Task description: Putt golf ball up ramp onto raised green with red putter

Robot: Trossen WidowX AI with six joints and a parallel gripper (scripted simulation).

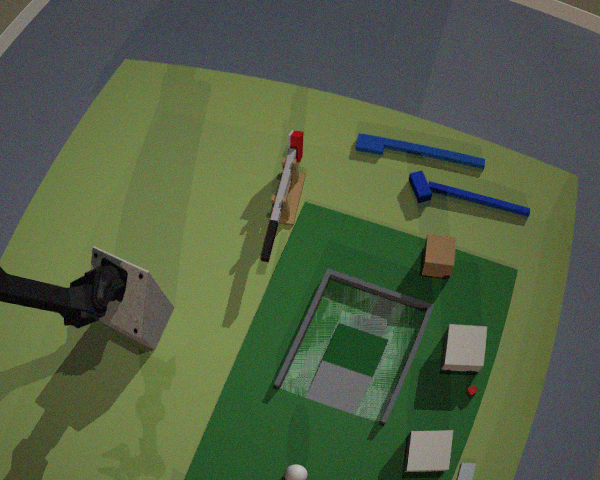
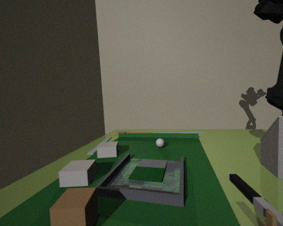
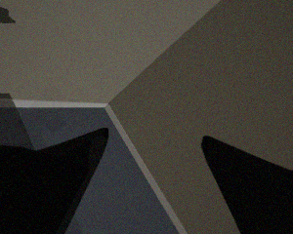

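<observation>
The red putter lies 350 mm ahead of my gripper tip, 810 mm to the left of it and 590 mm below it. The rest, counted from my gripper tip: white golf ball (640 mm ahead, 320 mm to the left, 630 mm below); then wooden stand (350 mm ahead, 830 mm to the left, 620 mm below); then small red cube (870 mm ahead, 610 mm to the left, 640 mm below).
</observation>
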